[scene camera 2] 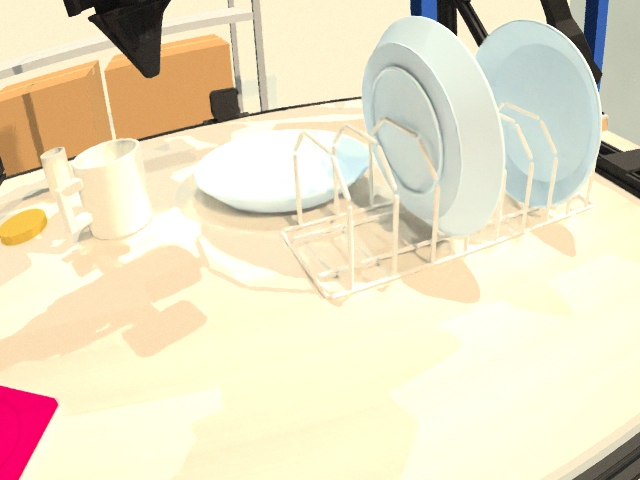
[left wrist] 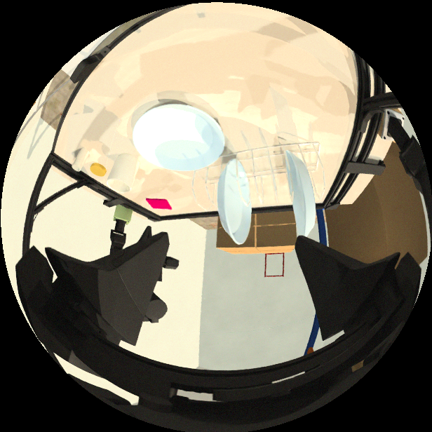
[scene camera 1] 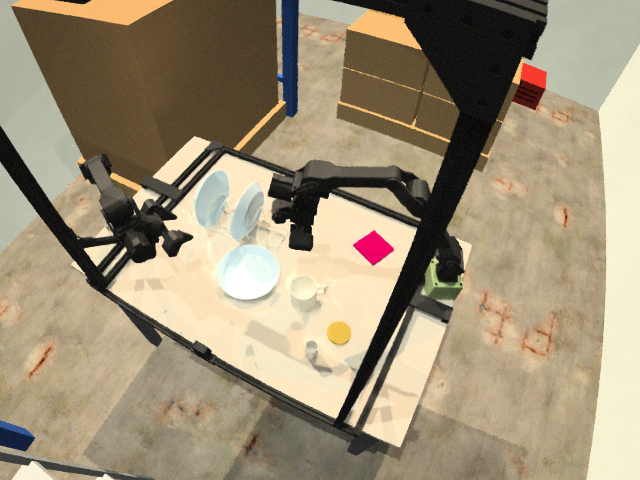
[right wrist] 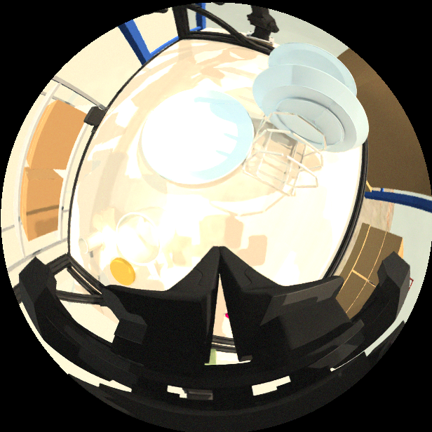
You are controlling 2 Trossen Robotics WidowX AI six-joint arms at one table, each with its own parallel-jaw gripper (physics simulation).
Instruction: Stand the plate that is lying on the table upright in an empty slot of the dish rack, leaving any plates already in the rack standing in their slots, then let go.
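Places are measured from the left arm's base along level axes (x ahead, y left, z up), in millimetres.
Pixels of known places: left gripper, fingertip midpoint: (scene camera 1: 184, 227); right gripper, fingertip midpoint: (scene camera 2: 152, 76); right arm's base, origin of the base link: (scene camera 1: 446, 273).
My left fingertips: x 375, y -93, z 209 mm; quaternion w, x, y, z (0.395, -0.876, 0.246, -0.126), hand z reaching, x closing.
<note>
For each thing: its top centre in the pictures, then the offset to it from my left fingertips. "pt": a spot on its surface instead.
- pale blue plate, middle of its top: (scene camera 2: 280, 158) (scene camera 1: 247, 270) dy +36, dx +154, dz -208 mm
- wire dish rack, surface spot: (scene camera 2: 351, 248) pt dy +248, dx +199, dz -195 mm
- cream mug, surface spot: (scene camera 2: 113, 191) pt dy +44, dx +346, dz -183 mm
- small cup, middle of its top: (scene camera 2: 52, 152) (scene camera 1: 311, 345) dy -153, dx +417, dz -175 mm
- yellow disc, middle of its top: (scene camera 2: 21, 222) (scene camera 1: 339, 332) dy -71, dx +478, dz -226 mm
- pink square, surface spot: (scene camera 1: 373, 248) pt dy +255, dx +513, dz -230 mm
A pale blue plate (scene camera 1: 248, 272) (scene camera 2: 279, 170) (left wrist: 175, 137) (right wrist: 195, 140) lies flat on the table beside the wire dish rack (scene camera 2: 351, 248). Two similar plates stand in the rack: one (scene camera 1: 247, 211) (scene camera 2: 408, 134) (left wrist: 235, 200) near its middle, leaning slightly, and another (scene camera 1: 211, 198) (scene camera 2: 542, 113) (left wrist: 302, 195) toward its far end. Slots at the rack's left end in scene camera 2 hold no plate. My left gripper (scene camera 1: 183, 227) (left wrist: 235, 241) is open and empty, above the table left of the rack in scene camera 1. My right gripper (scene camera 1: 300, 243) (scene camera 2: 149, 75) (right wrist: 218, 251) is shut and empty, raised right of the rack in that view.
A cream mug (scene camera 1: 303, 291) (scene camera 2: 113, 191) stands right of the lying plate in scene camera 1. A small cup (scene camera 1: 311, 349), a yellow disc (scene camera 1: 339, 333) (scene camera 2: 23, 226) (right wrist: 123, 271) and a pink square (scene camera 1: 373, 248) (left wrist: 159, 203) are farther off. Black rails edge the table.
</note>
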